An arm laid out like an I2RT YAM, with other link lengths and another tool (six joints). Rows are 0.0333 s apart.
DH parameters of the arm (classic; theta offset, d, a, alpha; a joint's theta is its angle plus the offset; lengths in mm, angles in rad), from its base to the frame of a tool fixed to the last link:
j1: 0 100.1 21 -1.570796
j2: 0 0 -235 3.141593
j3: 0.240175 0 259.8 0
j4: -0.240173 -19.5 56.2 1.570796
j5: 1.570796 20.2 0 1.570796
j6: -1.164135 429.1 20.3 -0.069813
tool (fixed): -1.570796 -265.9 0 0
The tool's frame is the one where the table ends.
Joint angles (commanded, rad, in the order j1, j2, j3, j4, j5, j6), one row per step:
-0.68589 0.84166 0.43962 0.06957 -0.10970 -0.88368
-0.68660 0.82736 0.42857 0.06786 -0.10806 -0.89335
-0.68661 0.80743 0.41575 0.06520 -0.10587 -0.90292
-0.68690 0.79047 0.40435 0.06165 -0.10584 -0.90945
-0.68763 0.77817 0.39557 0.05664 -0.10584 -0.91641
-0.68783 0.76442 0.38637 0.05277 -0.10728 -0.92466
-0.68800 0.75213 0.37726 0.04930 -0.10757 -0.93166
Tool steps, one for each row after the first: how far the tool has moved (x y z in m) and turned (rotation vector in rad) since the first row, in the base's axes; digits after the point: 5 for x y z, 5 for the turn. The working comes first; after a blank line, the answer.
Tool pose at each row, in the base's axes (x y z in m, rotation vector in rad; the steps are taken from these numbers as rounded here):
0.28894 -0.15497 0.15281 1.44413 1.20962 0.32683
0.28698 -0.15388 0.15144 1.43712 1.21363 0.31874
0.28467 -0.15233 0.15069 1.42771 1.21596 0.31099
0.28269 -0.15076 0.14959 1.42170 1.21875 0.30677
0.28100 -0.14959 0.14798 1.41836 1.22370 0.30160
0.27949 -0.14804 0.14679 1.41153 1.22928 0.29757
0.27800 -0.14675 0.14528 1.40676 1.23404 0.29317

-0.00196 0.00109 -0.00137 -0.00909 0.00409 0.00087
-0.00427 0.00264 -0.00212 -0.02007 0.00602 0.00184
-0.00625 0.00421 -0.00322 -0.02655 0.00782 0.00360
-0.00794 0.00538 -0.00483 -0.03114 0.01256 0.00513
-0.00945 0.00693 -0.00602 -0.03779 0.01596 0.00893
-0.01094 0.00822 -0.00753 -0.04311 0.01971 0.01129

